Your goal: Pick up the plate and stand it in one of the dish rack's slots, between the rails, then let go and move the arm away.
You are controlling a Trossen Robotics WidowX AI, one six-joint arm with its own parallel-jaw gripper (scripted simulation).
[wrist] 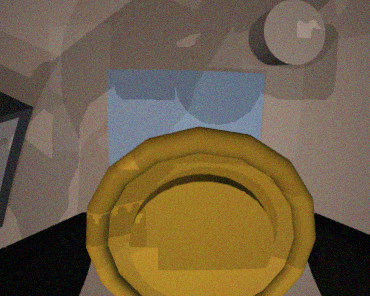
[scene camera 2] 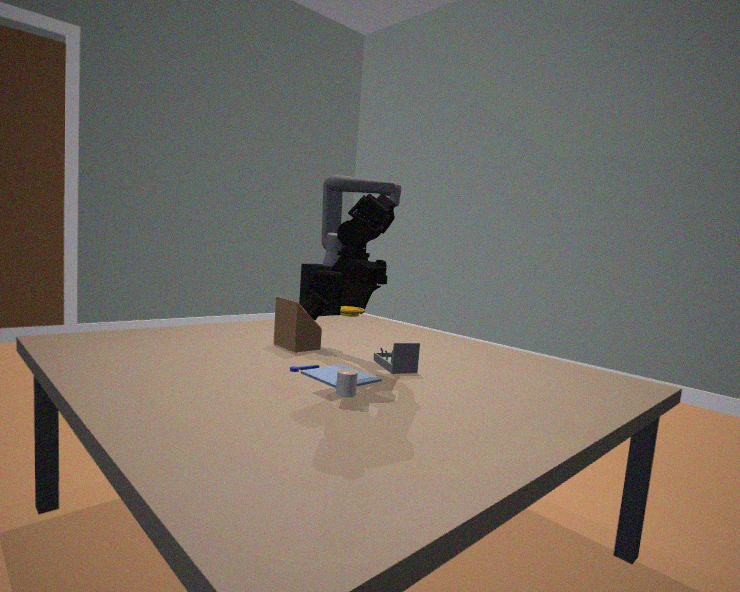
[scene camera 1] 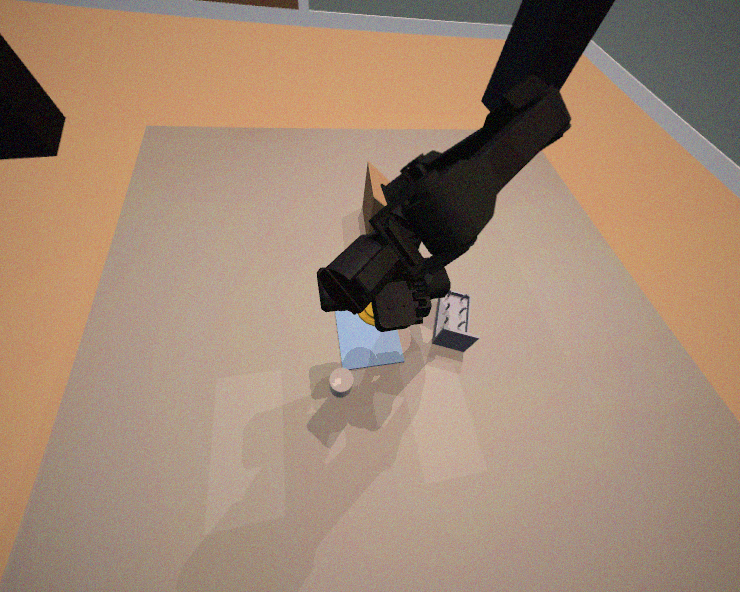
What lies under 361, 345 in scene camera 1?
A light blue mat.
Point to a yellow plate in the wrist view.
At 203, 204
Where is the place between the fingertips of my gripper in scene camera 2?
349, 314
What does my gripper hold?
A yellow plate.
